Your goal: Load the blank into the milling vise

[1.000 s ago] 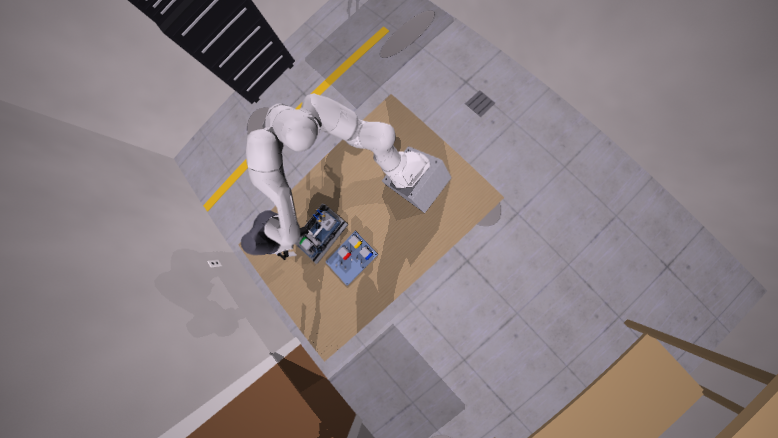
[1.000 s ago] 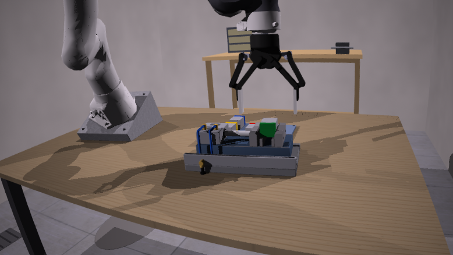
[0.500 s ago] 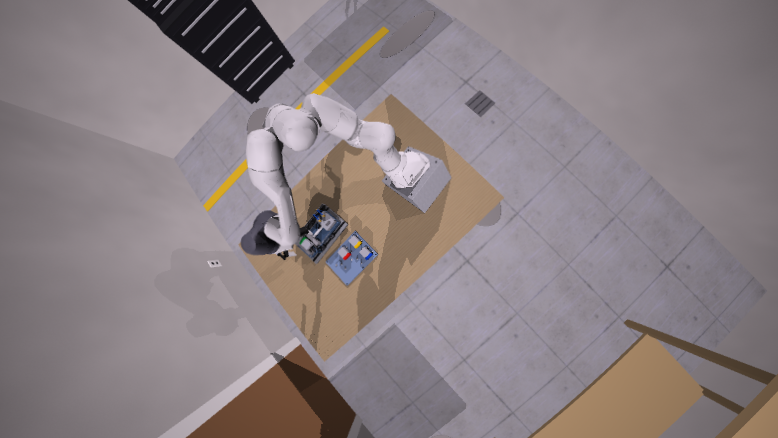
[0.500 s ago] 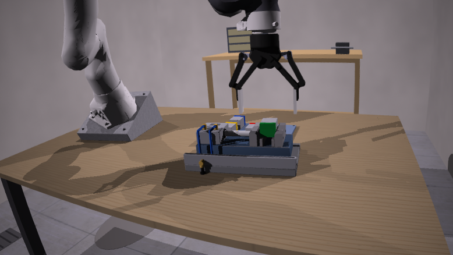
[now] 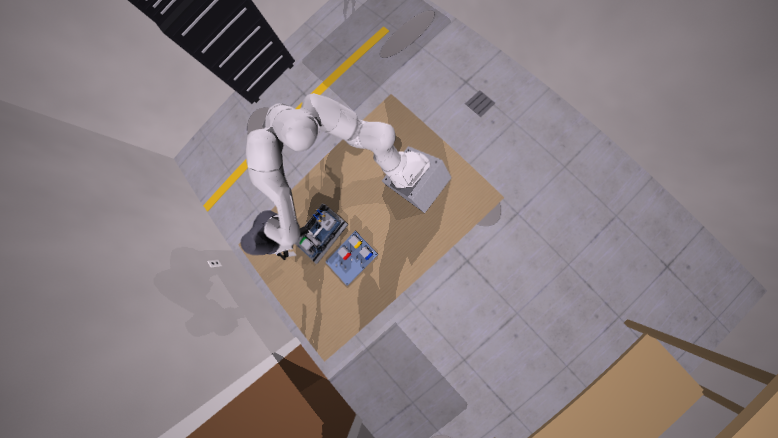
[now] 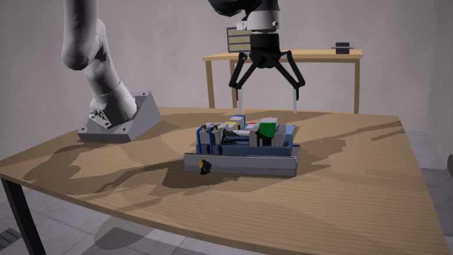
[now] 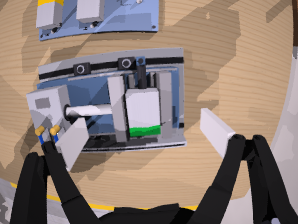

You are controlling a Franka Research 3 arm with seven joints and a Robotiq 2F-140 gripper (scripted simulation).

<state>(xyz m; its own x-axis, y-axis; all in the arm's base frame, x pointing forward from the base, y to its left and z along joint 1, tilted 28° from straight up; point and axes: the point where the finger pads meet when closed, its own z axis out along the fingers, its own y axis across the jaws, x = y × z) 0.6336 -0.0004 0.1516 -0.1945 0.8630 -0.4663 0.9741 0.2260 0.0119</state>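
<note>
My gripper is now 5 cm above the green-ended blank. The rest, counted from my hand: work stop rod 6 cm below, 5 cm to the left, 1 cm behind; fixed jaw 7 cm below, 3 cm ahead, 1 cm to the left; milling vise 11 cm below, 7 cm behind, 1 cm to the right.
</note>
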